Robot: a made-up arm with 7 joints.
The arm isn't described. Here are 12 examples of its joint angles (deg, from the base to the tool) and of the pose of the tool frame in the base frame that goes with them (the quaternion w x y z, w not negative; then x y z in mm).
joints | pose
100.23 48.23 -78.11 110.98 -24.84 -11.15 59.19 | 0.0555 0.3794 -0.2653 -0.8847 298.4 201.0 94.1
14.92 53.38 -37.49 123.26 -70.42 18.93 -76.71 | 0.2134 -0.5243 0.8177 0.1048 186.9 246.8 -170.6
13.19 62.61 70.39 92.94 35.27 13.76 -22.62 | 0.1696 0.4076 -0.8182 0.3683 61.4 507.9 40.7
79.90 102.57 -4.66 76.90 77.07 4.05 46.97 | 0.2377 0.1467 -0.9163 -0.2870 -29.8 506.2 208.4
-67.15 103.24 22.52 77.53 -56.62 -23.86 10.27 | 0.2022 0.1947 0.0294 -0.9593 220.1 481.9 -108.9
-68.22 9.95 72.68 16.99 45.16 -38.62 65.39 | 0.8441 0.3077 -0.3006 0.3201 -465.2 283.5 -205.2
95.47 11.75 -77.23 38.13 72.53 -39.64 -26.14 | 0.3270 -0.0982 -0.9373 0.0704 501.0 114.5 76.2
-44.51 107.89 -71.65 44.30 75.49 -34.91 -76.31 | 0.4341 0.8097 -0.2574 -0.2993 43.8 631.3 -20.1
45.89 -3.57 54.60 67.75 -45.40 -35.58 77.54 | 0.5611 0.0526 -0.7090 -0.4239 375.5 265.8 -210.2
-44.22 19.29 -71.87 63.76 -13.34 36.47 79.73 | 0.4399 -0.6188 0.5236 -0.3865 -275.8 109.0 -365.8
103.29 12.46 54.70 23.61 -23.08 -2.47 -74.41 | 0.3513 0.2109 -0.4731 0.7799 466.9 313.5 159.3
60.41 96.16 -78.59 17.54 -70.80 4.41 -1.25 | 0.4398 0.5649 0.4453 -0.5378 9.7 664.9 8.6
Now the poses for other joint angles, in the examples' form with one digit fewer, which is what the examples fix.
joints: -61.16 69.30 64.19 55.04 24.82 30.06 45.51
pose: 0.956 0.185 -0.222 0.041 22 608 -72
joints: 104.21 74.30 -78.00 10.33 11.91 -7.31 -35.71
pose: 0.395 0.814 -0.397 0.156 171 638 51
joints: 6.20 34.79 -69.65 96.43 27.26 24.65 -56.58
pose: 0.828 0.180 -0.457 -0.273 110 153 -351
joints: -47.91 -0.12 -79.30 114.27 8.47 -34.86 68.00
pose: 0.060 -0.818 -0.541 -0.184 -158 -49 -189
